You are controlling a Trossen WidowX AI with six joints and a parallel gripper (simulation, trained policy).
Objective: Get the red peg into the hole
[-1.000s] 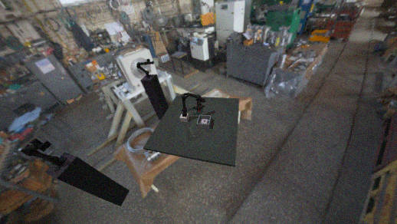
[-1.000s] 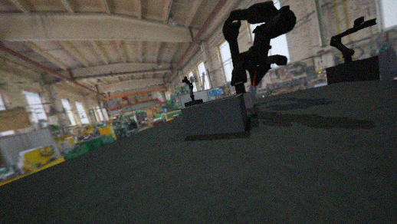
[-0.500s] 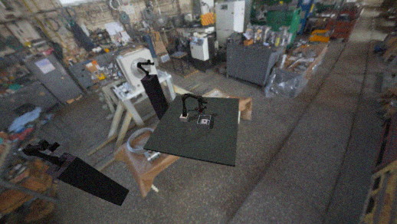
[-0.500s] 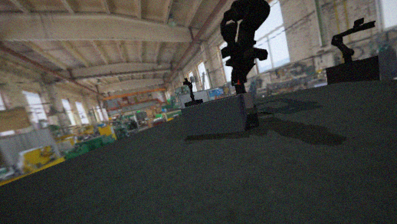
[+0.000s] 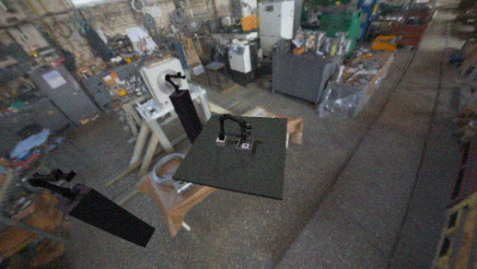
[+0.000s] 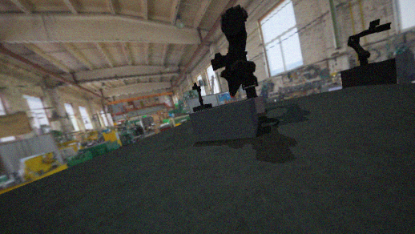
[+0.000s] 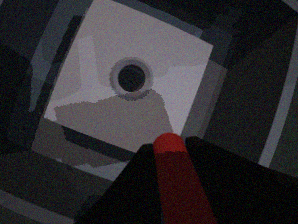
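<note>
The red peg lies 10 mm to the left of my gripper tip and 30 mm above it. Round my gripper tip: grey box 20 mm ahead, 30 mm to the right, 100 mm below.
</note>
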